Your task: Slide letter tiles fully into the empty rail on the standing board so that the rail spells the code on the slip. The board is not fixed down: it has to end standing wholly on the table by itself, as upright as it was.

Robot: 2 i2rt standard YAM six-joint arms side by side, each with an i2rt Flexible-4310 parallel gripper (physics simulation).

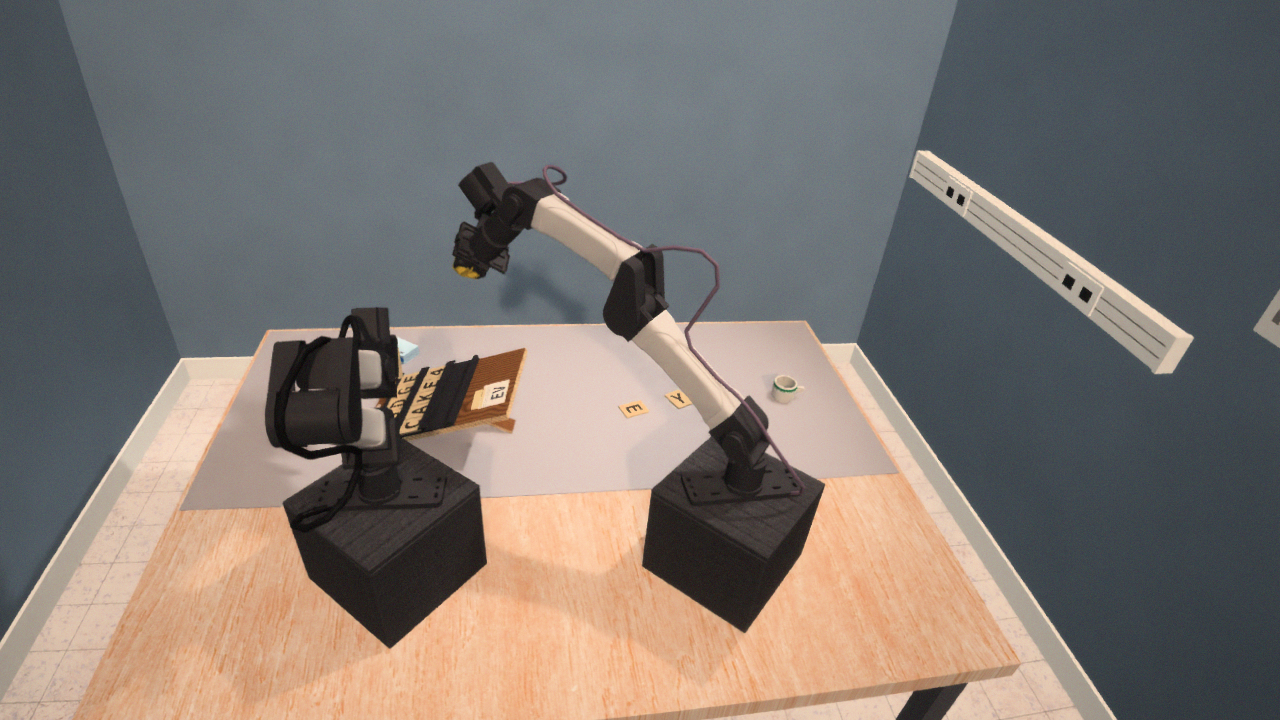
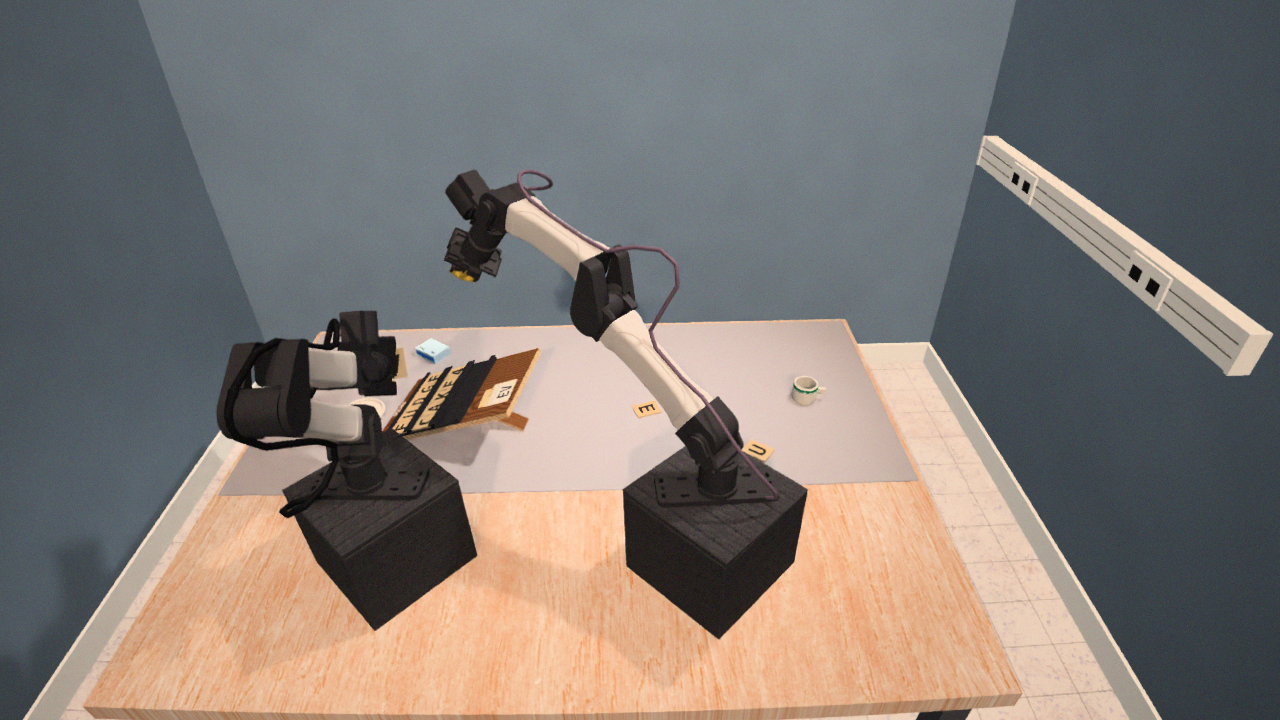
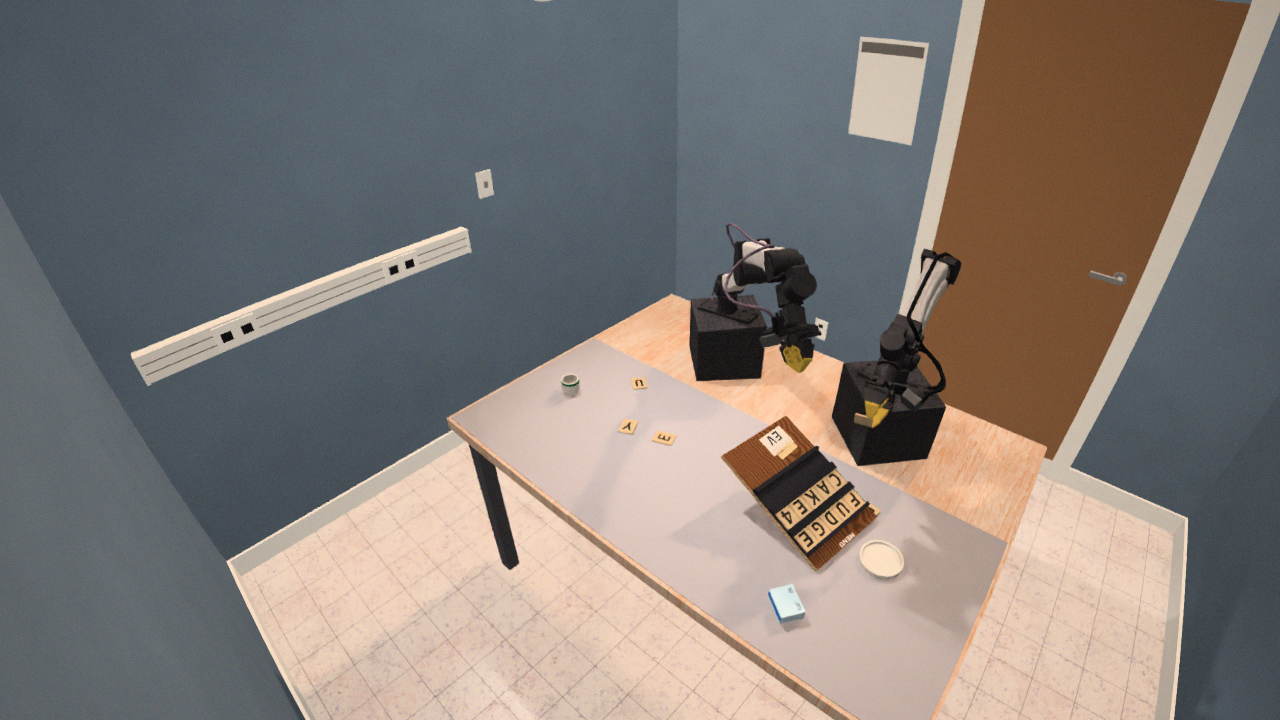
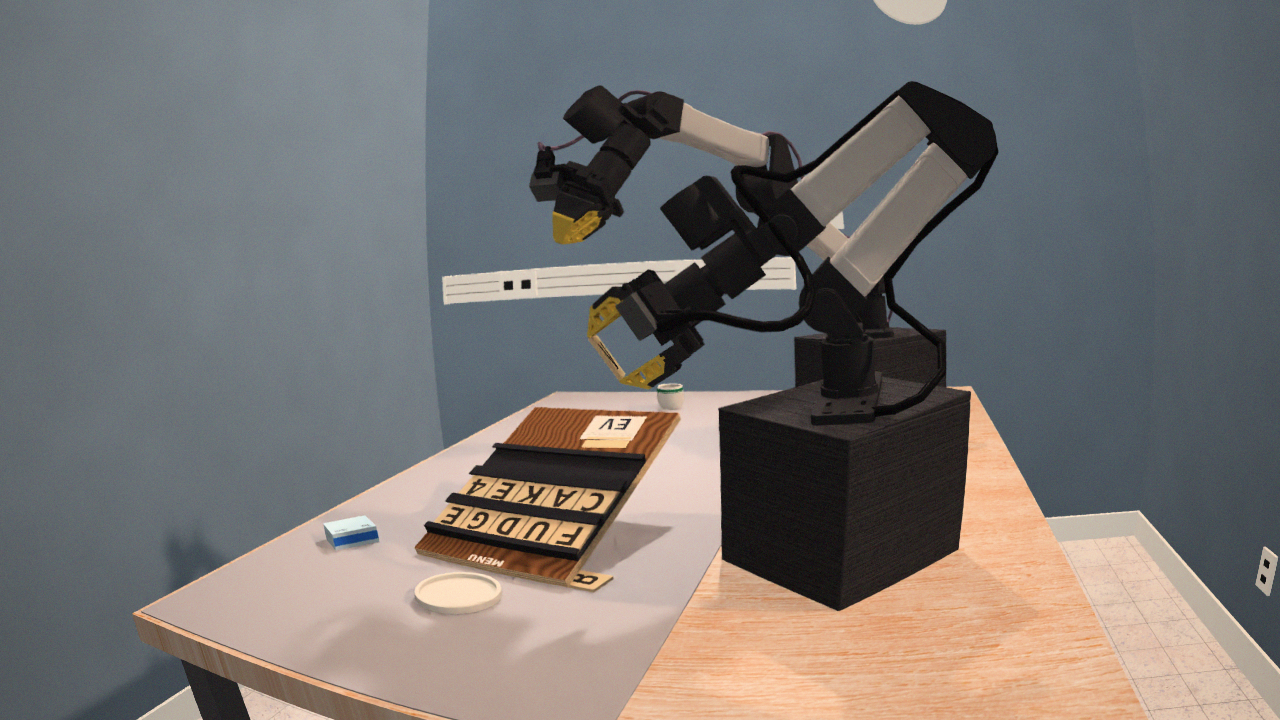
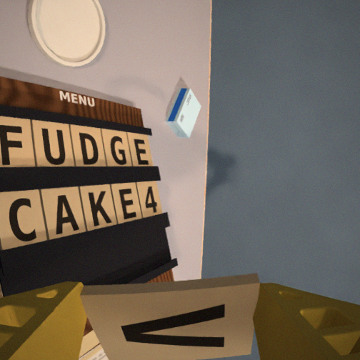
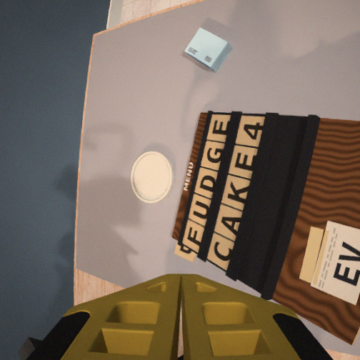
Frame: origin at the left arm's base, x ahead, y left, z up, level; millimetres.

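Seen in the pictures: left gripper, fingertip midpoint: [image 3: 869, 422] [image 4: 604, 359]; right gripper, fingertip midpoint: [image 1: 461, 272] [image 2: 460, 276] [image 3: 800, 372] [image 4: 557, 242]; left arm's base, origin of the base link: [image 1: 381, 493] [image 2: 368, 485] [image 4: 850, 399]; right arm's base, origin of the base link: [image 1: 741, 486] [image 2: 715, 489] [image 3: 727, 312] [image 4: 872, 333].
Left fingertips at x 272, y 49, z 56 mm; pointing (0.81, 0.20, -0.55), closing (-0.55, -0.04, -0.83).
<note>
Offsets run from my left fingertips to a thing's top centre. "*": to the spot under its first point.
The board [image 1: 497, 368] [image 2: 517, 365] [image 3: 760, 461] [image 4: 554, 425] [image 6: 330, 175] lies tipped back, face up and sloping, its MENU end low. FUDGE and CAKE4 fill two rails; the third rail @[* dy -111, dx +117, dz -160 mm] [image 4: 563, 465] [image 5: 90, 255] [image 6: 280, 190] is empty. The slip @[dy -198, dx +77, dz -116 mm] [image 2: 499, 392] [image 3: 776, 440] [image 4: 613, 428] [image 6: 341, 265] reads EV. My left gripper [image 4: 609, 360] [image 5: 169, 296] is shut on the V tile @[dy -15, dx +3, dz +26 mm] [image 4: 608, 354] [image 5: 175, 325], above the board. My right gripper [image 1: 467, 271] [image 4: 568, 234] [image 6: 180, 286] is shut, empty, higher up. Tiles E @[dy -509, dx +172, dz -246 mm] [image 1: 633, 409] [image 3: 663, 437], Y @[dy -622, dx +209, dz -246 mm] [image 1: 679, 399] [image 3: 628, 427] and U @[dy -755, dx +33, dz -246 mm] [image 2: 757, 449] [image 3: 639, 383] lie on the mat.
A partly hidden tile @[dy +68, dx +22, dz -246 mm] [image 4: 593, 582] [image 6: 185, 252] lies at the board's low corner. A round cream dish @[dy +166, dx +137, dz -237 mm] [image 3: 881, 559] [image 4: 457, 592] [image 6: 151, 177] and a light blue box @[dy +65, dx +390, dz -225 mm] [image 3: 786, 603] [image 4: 350, 531] [image 5: 183, 112] are near the MENU end. A cup @[dy -893, dx +215, dz -200 mm] [image 1: 784, 388] [image 3: 570, 385] stands beyond the loose tiles.
</note>
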